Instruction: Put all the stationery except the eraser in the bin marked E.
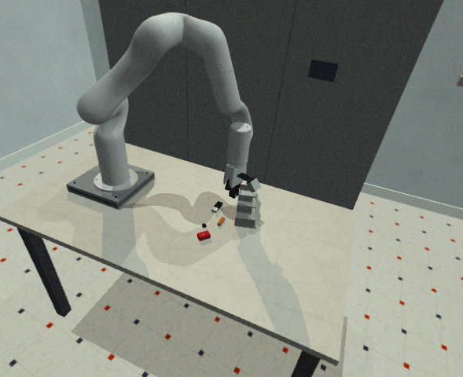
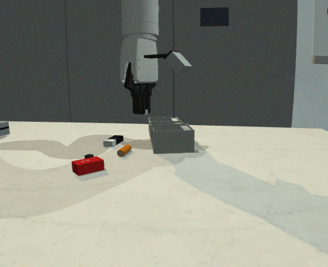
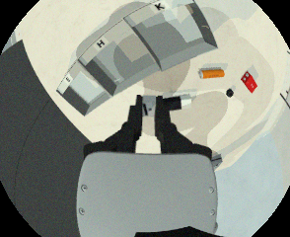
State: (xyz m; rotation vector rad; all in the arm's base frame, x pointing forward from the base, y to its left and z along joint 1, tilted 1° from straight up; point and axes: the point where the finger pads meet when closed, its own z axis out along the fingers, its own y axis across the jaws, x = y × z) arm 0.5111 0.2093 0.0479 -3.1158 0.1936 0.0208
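Right now my hand is 5 cm short of the bin block, 4 cm to the right of it and 7 cm above it. Round my hand: black-and-white block: 5 cm behind, 5 cm to the right, 8 cm below; then grey block: 1 cm below; then orange cylinder: 1 cm ahead, 11 cm to the right, 8 cm below.
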